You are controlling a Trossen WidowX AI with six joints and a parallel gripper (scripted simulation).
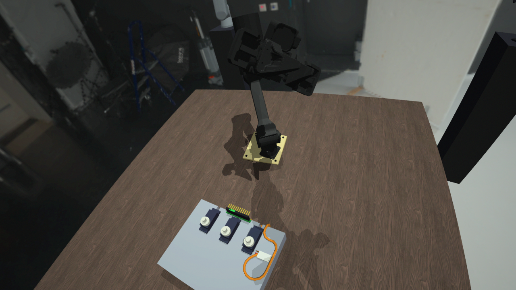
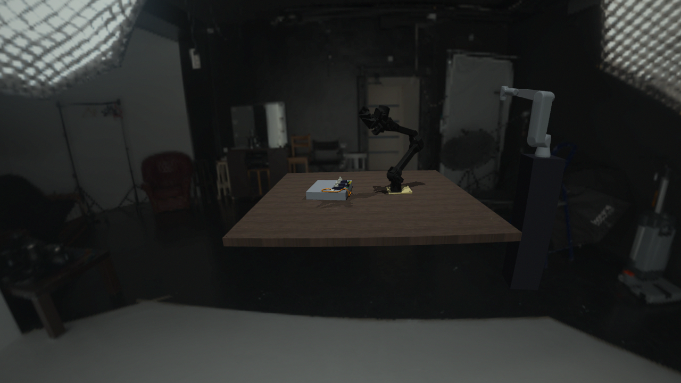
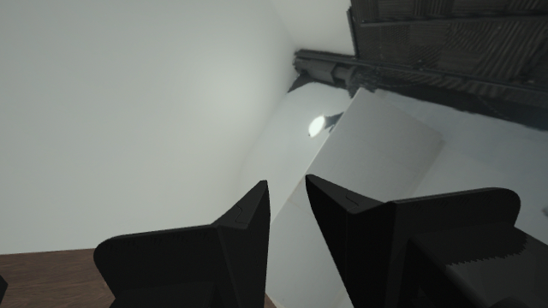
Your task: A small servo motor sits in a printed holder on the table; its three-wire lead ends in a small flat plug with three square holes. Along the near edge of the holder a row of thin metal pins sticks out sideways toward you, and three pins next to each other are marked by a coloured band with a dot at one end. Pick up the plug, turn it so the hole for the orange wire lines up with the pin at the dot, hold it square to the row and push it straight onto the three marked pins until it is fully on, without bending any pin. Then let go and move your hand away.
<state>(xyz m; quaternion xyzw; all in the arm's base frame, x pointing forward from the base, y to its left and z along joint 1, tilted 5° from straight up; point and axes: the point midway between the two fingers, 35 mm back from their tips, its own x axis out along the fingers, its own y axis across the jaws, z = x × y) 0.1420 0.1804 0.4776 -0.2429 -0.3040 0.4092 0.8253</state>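
My gripper tip is 450 mm above the grey printed holder, 270 mm short of it and 170 mm to the left of it.
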